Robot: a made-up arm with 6 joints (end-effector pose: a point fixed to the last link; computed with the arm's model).
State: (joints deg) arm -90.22 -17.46 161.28 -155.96 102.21 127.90
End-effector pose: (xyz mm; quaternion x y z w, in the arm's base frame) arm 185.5 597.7 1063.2 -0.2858 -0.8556 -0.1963 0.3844
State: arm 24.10 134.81 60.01 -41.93 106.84 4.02
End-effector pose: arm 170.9 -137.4 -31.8 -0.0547 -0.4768 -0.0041 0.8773
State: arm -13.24 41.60 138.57 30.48 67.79 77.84
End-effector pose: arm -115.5 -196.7 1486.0 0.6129 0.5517 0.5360 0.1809
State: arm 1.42 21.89 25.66 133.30 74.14 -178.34
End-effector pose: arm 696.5 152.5 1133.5 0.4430 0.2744 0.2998 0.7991
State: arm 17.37 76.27 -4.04 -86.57 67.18 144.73
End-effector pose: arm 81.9 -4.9 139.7 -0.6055 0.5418 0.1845 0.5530
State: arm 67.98 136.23 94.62 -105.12 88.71 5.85
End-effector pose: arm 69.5 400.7 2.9 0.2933 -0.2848 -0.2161 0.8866
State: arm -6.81 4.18 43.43 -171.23 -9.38 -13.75
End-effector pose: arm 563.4 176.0 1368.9 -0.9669 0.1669 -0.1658 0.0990
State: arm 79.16 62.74 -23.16 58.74 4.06 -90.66
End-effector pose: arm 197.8 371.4 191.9 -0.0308 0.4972 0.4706 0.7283
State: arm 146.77 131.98 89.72 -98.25 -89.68 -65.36
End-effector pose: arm -443.0 138.3 27.6 -0.3034 0.9110 -0.0580 0.2732
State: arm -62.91 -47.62 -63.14 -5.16 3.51 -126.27
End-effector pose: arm 15.1 -557.4 693.8 0.6160 -0.6294 -0.4223 0.2144
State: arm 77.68 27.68 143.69 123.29 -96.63 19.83
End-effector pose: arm -210.2 -365.3 1393.5 0.0361 -0.1004 -0.1962 0.9747
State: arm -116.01 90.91 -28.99 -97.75 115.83 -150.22
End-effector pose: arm 125.1 214.5 300.5 0.5049 0.7552 0.4181 0.0039
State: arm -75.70 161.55 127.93 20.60 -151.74 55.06
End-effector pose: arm -118.4 -644.2 254.4 0.7137 0.6292 0.1673 0.2582
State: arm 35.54 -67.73 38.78 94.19 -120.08 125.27
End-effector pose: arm -466.8 -378.9 1406.3 -0.5361 0.3948 0.2028 0.7180
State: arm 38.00 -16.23 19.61 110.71 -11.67 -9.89
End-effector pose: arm 210.7 257.1 1552.4 -0.6641 -0.4198 0.1766 0.5929
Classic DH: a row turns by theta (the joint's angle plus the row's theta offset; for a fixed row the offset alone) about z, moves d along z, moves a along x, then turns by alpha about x. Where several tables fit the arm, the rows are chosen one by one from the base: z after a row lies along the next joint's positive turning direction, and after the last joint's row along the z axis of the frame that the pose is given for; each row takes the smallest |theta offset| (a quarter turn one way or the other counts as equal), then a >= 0, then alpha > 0; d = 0 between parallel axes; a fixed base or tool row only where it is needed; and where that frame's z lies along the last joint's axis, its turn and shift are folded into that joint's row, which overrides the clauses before.
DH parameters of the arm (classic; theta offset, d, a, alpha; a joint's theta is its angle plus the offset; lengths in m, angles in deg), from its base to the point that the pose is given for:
base (fixed): 41.5 0 -0.0347 0
joint 1: -41.5 0.763 0.009 -90
joint 2: -82.67 0 0.2037 180
joint 3: 7.33 -0.009 0.003 -90
joint 4: 0 -0.626 -0.022 90
joint 5: 0 0.234 0.005 -90
joint 6: 82.77 -0.0296 -0.0238 62.17
tool (fixed): -68.33 0.0034 0 0

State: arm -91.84 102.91 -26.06 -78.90 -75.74 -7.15
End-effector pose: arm -6.0 377.3 362.1 -0.8651 -0.0453 0.3735 0.3317
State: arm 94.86 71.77 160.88 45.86 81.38 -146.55
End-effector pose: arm 105.3 47.7 1442.2 -0.3527 0.1393 -0.7341 0.5633
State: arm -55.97 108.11 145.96 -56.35 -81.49 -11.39
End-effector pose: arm 366.1 -768.6 873.7 0.4644 -0.1261 -0.0083 0.8766
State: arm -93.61 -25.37 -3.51 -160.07 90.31 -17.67
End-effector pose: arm 186.5 -600.0 1106.8 -0.1619 0.6899 0.4764 0.5204
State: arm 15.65 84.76 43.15 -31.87 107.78 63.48
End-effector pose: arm 575.7 -59.1 265.8 -0.4483 -0.4844 -0.1651 0.7329
